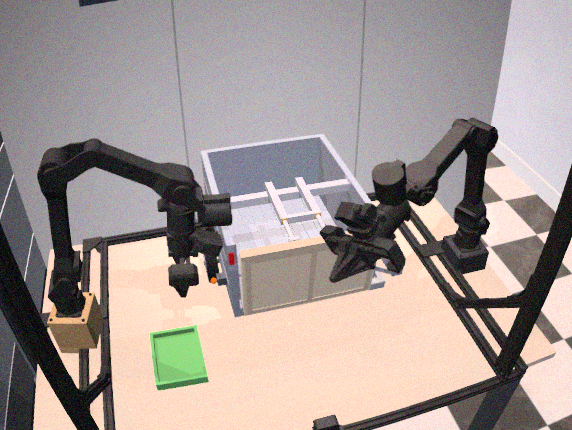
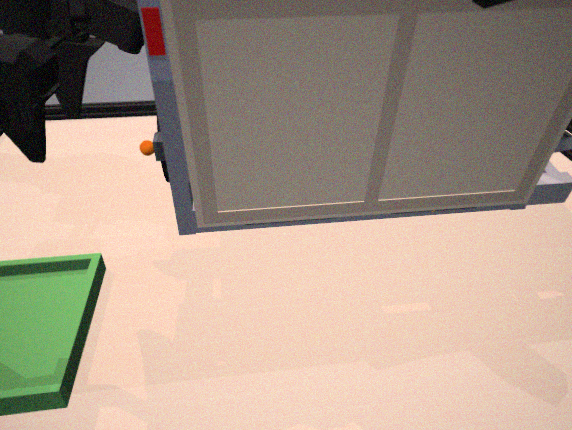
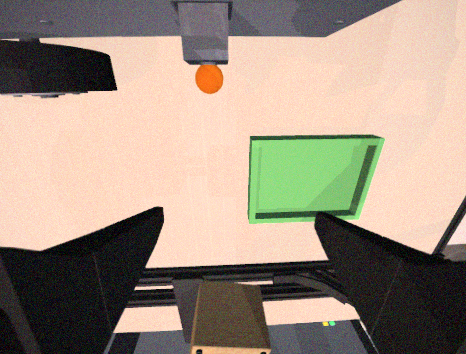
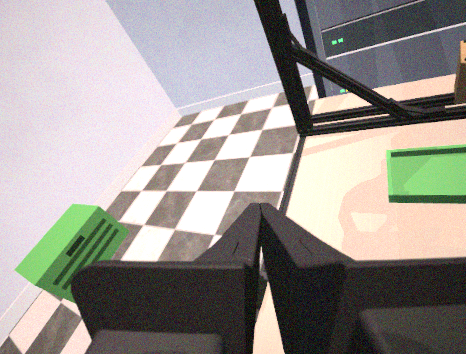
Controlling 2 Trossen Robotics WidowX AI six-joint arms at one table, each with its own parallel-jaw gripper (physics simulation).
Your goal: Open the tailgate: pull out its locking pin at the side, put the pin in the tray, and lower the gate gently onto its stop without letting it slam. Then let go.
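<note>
The tailgate stands upright, closing the front of the truck bed. The locking pin's orange knob sticks out from a grey block at the bed's left side; its shaft is hidden. The green tray is on the table, front left, with no pin in it. My left gripper is open and empty, left of the knob, apart from it. My right gripper is shut and empty, in front of the gate's upper right part.
The grey truck bed carries a white ladder-like frame behind the gate. A black wheel is beside the knob. A wooden block is under the left arm's base. Black rails edge the table.
</note>
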